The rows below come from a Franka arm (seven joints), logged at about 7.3 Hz.
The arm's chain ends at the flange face. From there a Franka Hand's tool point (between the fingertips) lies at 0.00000 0.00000 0.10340 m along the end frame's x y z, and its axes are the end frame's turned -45 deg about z.
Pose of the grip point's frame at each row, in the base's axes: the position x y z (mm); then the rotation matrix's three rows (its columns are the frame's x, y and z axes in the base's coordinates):
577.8, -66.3, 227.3; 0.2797, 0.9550, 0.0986; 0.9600, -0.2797, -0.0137; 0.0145, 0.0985, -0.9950
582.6, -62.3, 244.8; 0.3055, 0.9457, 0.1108; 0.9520, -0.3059, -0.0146; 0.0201, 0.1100, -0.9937
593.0, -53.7, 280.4; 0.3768, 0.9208, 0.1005; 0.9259, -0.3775, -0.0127; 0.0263, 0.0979, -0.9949
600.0, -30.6, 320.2; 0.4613, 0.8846, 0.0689; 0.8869, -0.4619, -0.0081; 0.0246, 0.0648, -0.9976
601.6, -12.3, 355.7; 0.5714, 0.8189, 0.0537; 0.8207, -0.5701, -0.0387; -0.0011, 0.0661, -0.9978
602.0, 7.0, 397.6; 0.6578, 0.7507, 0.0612; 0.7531, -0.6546, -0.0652; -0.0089, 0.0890, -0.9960
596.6, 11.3, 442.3; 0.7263, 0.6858, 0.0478; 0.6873, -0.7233, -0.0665; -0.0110, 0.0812, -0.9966
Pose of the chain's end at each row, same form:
567.6, -64.9, 330.2; 0.8731, 0.4775, 0.0986; 0.4810, -0.8766, -0.0137; 0.0799, 0.0594, -0.9950
571.1, -60.8, 347.5; 0.8847, 0.4527, 0.1108; 0.4569, -0.8895, -0.0146; 0.0920, 0.0636, -0.9937
582.6, -52.4, 383.3; 0.9175, 0.3847, 0.1005; 0.3878, -0.9216, -0.0127; 0.0878, 0.0506, -0.9949
592.9, -29.8, 423.4; 0.9517, 0.2993, 0.0689; 0.3005, -0.9537, -0.0081; 0.0632, 0.0284, -0.9976
596.0, -8.3, 458.9; 0.9831, 0.1750, 0.0537; 0.1772, -0.9834, -0.0387; 0.0460, 0.0475, -0.9978
595.7, 13.7, 500.6; 0.9960, 0.0657, 0.0612; 0.0697, -0.9954, -0.0652; 0.0566, 0.0692, -0.9960
591.7, 18.2, 545.3; 0.9985, -0.0286, 0.0478; -0.0255, -0.9974, -0.0665; 0.0496, 0.0652, -0.9966

